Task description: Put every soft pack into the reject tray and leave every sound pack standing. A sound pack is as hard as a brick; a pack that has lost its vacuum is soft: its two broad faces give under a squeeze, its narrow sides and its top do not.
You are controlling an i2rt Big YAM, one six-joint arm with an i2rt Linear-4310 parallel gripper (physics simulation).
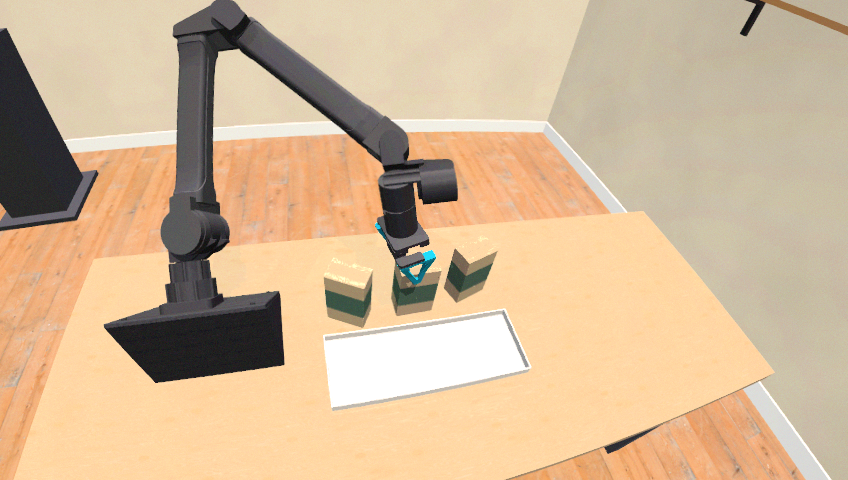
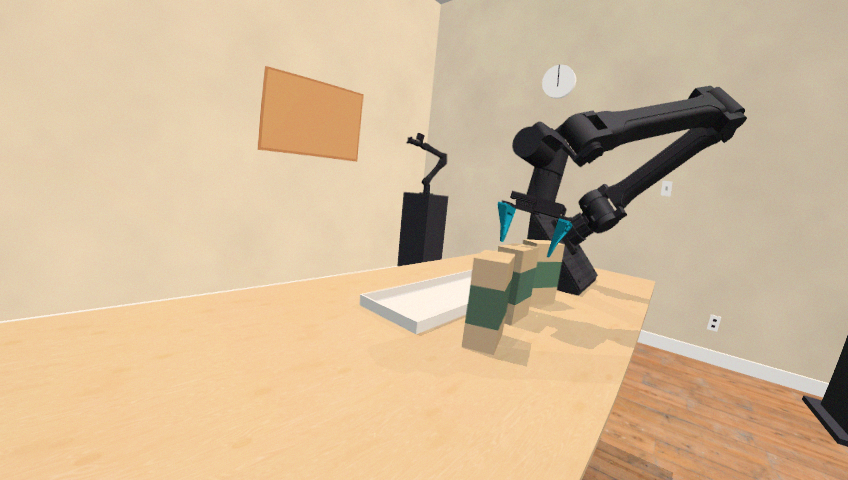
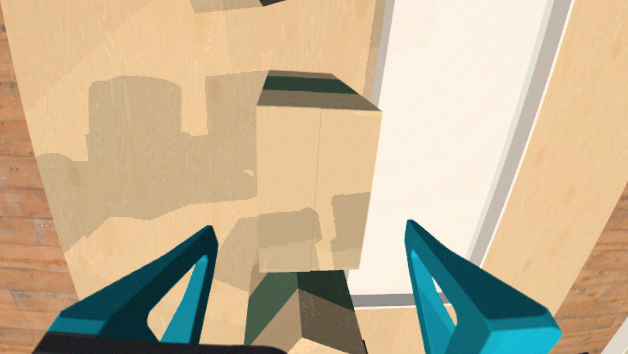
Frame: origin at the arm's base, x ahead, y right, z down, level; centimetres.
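Seen in the pictures: gripper, fingertip midpoint: [image 1: 407,266] [image 2: 524,249] [image 3: 308,232]; arm's base, origin of the base link: [image 1: 194,307] [image 2: 564,236].
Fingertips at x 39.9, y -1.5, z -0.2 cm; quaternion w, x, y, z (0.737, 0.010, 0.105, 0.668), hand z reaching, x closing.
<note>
Offsets run from my fingertips to a thing's top centre. Level surfaces: height alone.
Three tan packs with green bands stand upright behind the white reject tray {dx +1.4, dy +13.7, dz +11.2 cm} [image 1: 425,360] [image 2: 410,304] [image 3: 450,140]. They are the left pack {dx -11.6, dy -0.4, dz -0.7 cm} [image 1: 348,300] [image 2: 547,274] [image 3: 280,320], nearest the arm's base, the middle pack {dx +2.2, dy +0.2, dz -0.7 cm} [image 1: 414,296] [image 2: 520,289] [image 3: 315,160] and the right pack {dx +15.5, dy -1.2, dz -0.7 cm} [image 1: 470,275] [image 2: 487,306]. My gripper [image 1: 407,268] [image 2: 526,248] [image 3: 308,232] is open and empty, pointing down over the middle pack. Its fingertips are near the height of the pack's top, apart across its broad faces. Softness cannot be seen.
The arm's black base [image 1: 220,339] [image 2: 577,270] stands on the wooden table {dz +13.4 cm} [image 1: 595,285] [image 2: 208,368], beyond the left pack. The left and right packs stand turned at angles, close on either side of the middle pack.
</note>
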